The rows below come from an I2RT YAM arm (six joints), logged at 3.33 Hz.
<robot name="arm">
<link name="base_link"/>
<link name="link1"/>
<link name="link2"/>
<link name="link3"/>
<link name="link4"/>
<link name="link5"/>
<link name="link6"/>
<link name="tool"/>
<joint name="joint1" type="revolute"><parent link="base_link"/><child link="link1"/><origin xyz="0.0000 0.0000 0.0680"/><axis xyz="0 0 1"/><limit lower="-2.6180" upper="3.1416"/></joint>
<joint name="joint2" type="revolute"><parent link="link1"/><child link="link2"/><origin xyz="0.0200 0.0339 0.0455"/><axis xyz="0 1 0"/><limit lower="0.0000" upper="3.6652"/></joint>
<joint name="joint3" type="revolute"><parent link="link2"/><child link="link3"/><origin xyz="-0.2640 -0.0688 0.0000"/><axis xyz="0 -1 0"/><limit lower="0.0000" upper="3.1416"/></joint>
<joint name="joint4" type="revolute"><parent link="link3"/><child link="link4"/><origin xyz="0.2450 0.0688 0.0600"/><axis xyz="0 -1 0"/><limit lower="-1.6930" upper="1.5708"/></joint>
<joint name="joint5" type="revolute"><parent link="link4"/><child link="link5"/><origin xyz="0.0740 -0.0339 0.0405"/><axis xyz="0 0 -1"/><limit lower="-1.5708" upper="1.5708"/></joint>
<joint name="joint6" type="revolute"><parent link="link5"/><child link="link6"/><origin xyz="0.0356 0.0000 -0.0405"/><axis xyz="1 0 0"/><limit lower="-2.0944" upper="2.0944"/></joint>
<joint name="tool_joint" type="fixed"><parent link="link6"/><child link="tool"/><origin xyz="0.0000 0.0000 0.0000" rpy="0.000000 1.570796 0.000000"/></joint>
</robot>
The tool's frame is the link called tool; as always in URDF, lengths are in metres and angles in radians.
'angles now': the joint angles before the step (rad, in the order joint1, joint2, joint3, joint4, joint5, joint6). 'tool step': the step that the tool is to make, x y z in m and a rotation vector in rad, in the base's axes. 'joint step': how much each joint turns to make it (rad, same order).
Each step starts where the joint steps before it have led.
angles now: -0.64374 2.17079 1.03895 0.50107 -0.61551 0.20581
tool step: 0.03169 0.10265 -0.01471 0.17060 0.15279 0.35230
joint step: 0.25331 -0.00154 0.00000 -0.22965 -0.12244 -0.01869
